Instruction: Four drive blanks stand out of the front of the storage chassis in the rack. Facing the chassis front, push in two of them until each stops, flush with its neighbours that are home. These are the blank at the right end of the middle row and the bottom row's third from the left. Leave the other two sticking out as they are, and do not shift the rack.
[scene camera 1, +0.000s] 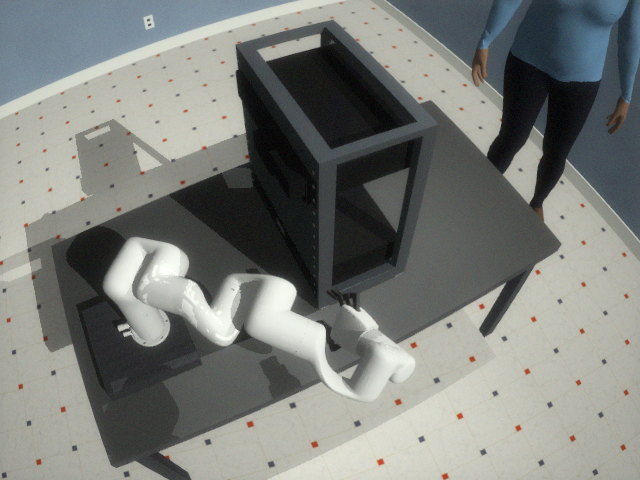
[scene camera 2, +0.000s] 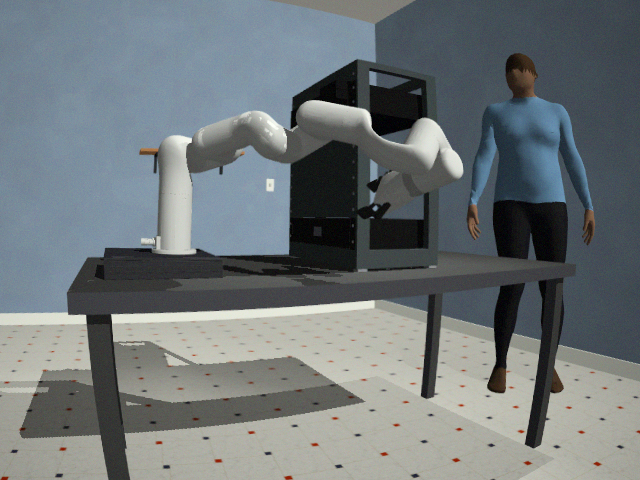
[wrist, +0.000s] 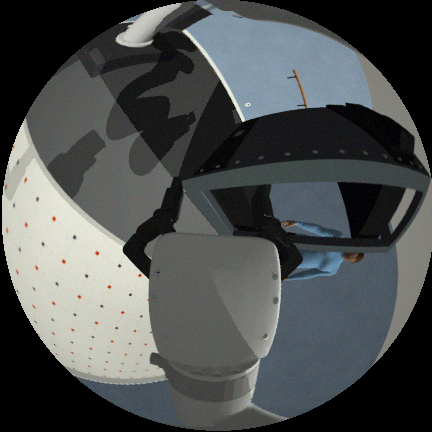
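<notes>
The rack stands upright on the table, its front in deep shadow. Dark units are mounted in it high and low. The drive blanks cannot be told apart, so which ones stick out does not show. My gripper is open with nothing between its fingers. It is near the rack's front right post, on its open side. In the wrist view, one finger overlaps the side opening and the other is over the table. Contact with the rack cannot be told.
The dark table extends around the rack. The arm's base block is at its left end. A person stands behind the table. An orange wall shelf is on the blue wall.
</notes>
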